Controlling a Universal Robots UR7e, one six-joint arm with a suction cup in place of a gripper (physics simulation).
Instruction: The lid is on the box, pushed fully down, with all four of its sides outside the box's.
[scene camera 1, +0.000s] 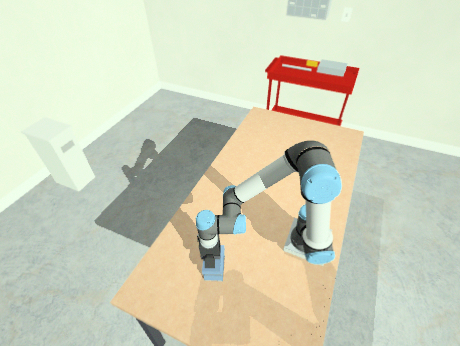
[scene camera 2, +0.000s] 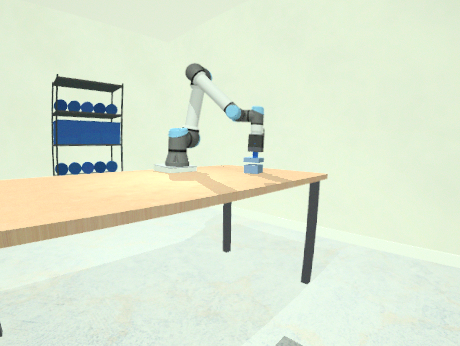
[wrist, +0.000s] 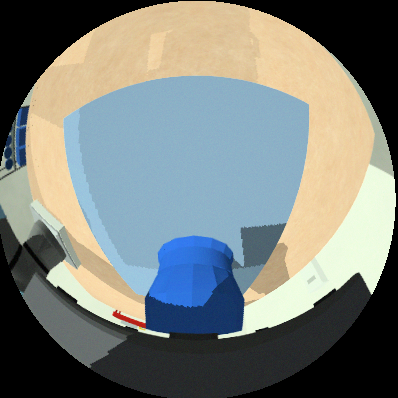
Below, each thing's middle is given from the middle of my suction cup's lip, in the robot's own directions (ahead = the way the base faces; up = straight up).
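Labels:
Lid (wrist: 213, 156): 20 mm below my suction cup, 10 mm behind it.

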